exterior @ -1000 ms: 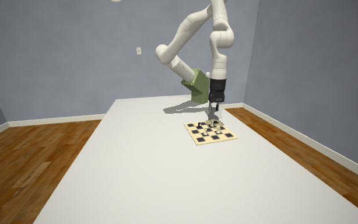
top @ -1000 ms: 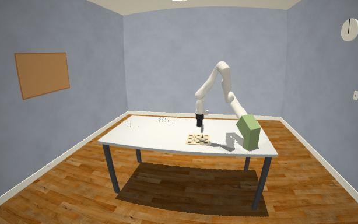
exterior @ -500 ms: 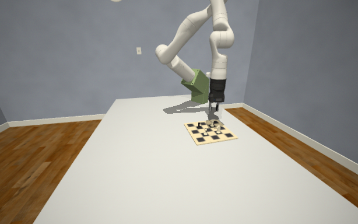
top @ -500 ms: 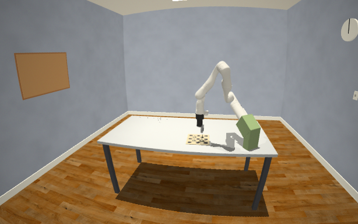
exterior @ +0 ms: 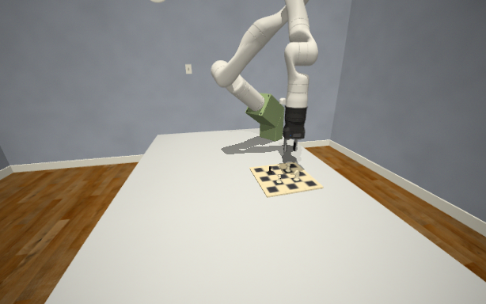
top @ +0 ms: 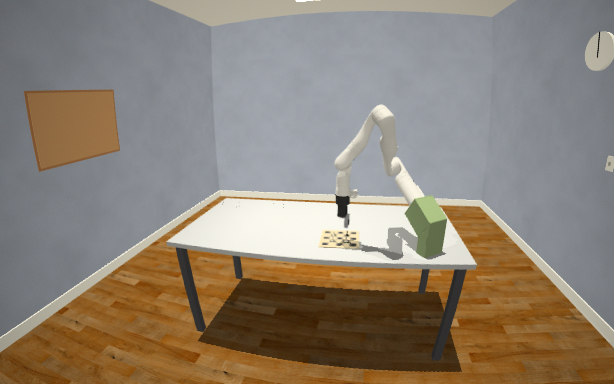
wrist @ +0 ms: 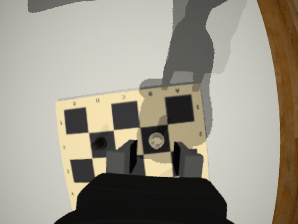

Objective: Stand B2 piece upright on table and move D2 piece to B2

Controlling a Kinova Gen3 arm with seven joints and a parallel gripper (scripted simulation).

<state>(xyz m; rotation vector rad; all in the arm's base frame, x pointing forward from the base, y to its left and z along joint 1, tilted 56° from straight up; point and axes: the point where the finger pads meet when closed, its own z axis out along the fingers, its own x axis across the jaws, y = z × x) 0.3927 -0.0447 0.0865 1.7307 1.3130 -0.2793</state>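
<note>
Right now my hand is 9 cm above the pale piece. From my hand the other things lie so: small chessboard: 11 cm below, 5 cm to the right, 2 cm ahead; then black piece: 10 cm below, 8 cm to the right, 2 cm behind.
</note>
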